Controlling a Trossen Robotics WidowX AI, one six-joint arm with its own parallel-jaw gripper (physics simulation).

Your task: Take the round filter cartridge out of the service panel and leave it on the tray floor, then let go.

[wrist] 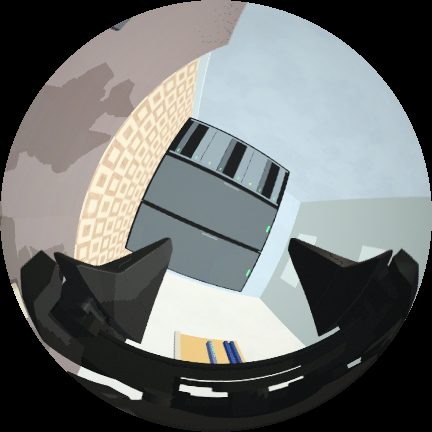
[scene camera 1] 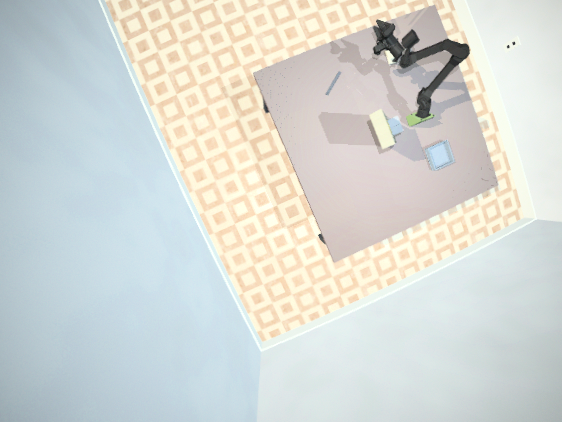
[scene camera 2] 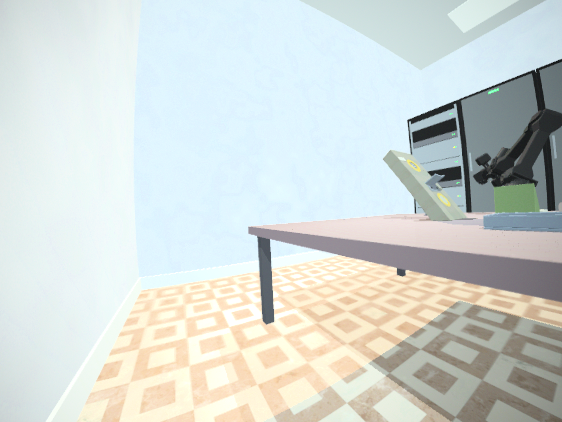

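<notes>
The service panel (scene camera 1: 382, 129) (scene camera 2: 419, 184) is a cream slab that leans on the table. Yellow rings mark its face in the second scene view, and a blue-grey part (scene camera 1: 396, 126) (scene camera 2: 435, 182) sticks out from it. I cannot tell the round filter cartridge apart on it. The light blue tray (scene camera 1: 440, 155) (scene camera 2: 520, 222) lies on the table beside the panel. My gripper (scene camera 1: 378, 36) (wrist: 232, 244) is open and empty. It is over the table's far edge in the first scene view, well away from the panel and tray, facing grey cabinets in the wrist view.
The arm stands on a green base (scene camera 1: 414, 120) (scene camera 2: 516, 199) near the panel and tray. A thin blue-grey bar (scene camera 1: 333, 83) lies on the table (scene camera 1: 360, 200). A pale object (scene camera 1: 390, 58) is partly hidden under the gripper. Server cabinets (scene camera 2: 500, 140) (wrist: 210, 200) stand beyond the table.
</notes>
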